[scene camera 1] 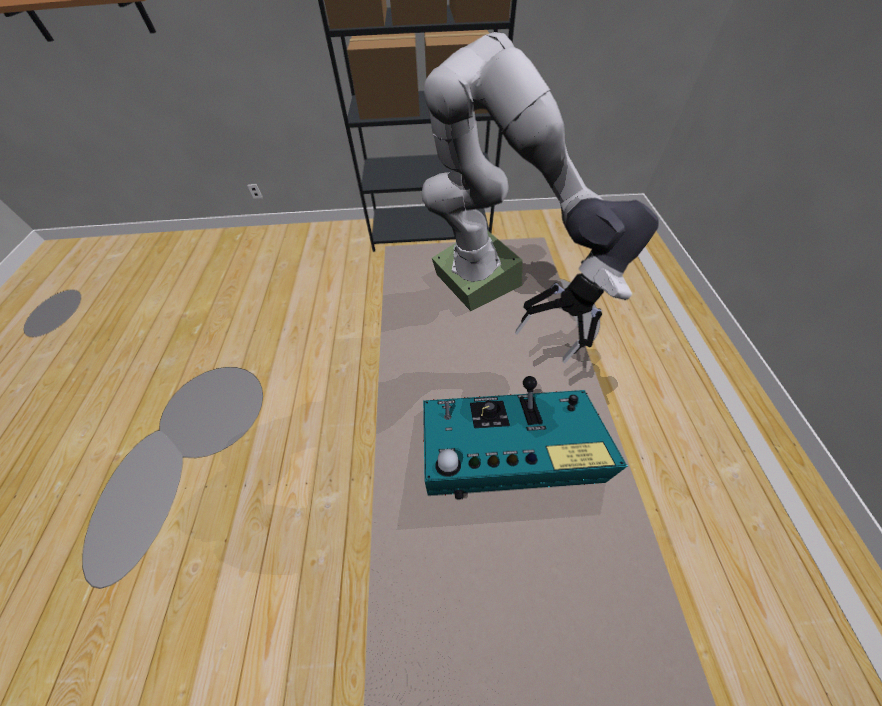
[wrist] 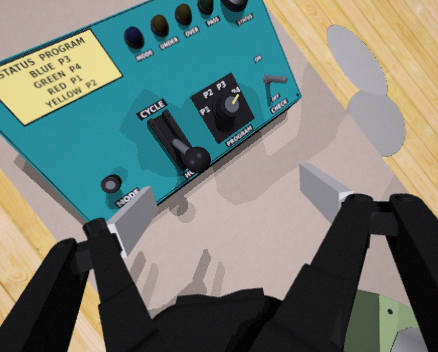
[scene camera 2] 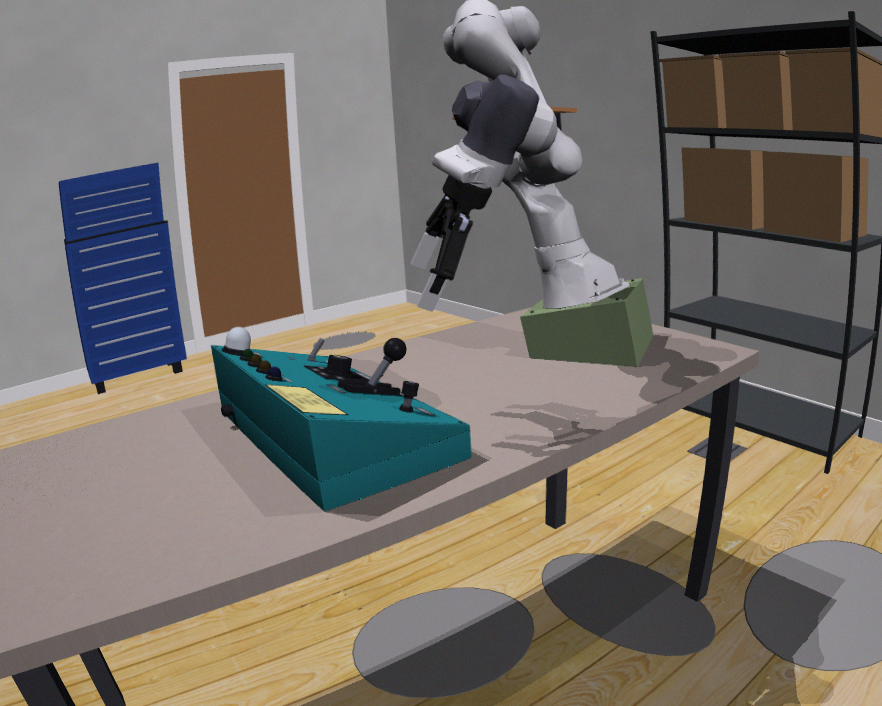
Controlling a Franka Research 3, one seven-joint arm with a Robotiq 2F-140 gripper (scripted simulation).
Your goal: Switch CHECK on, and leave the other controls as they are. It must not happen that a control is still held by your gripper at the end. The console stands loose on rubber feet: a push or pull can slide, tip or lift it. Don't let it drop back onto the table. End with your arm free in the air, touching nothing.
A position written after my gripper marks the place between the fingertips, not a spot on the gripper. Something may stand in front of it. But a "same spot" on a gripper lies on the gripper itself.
my gripper: scene camera 1; wrist; scene camera 2 421, 285
teal console: scene camera 1; wrist 102, 100; scene camera 2
same spot on my gripper: (wrist: 319, 303) = (scene camera 1: 560, 304)
same spot on teal console: (scene camera 1: 489, 443) = (scene camera 2: 284, 368)
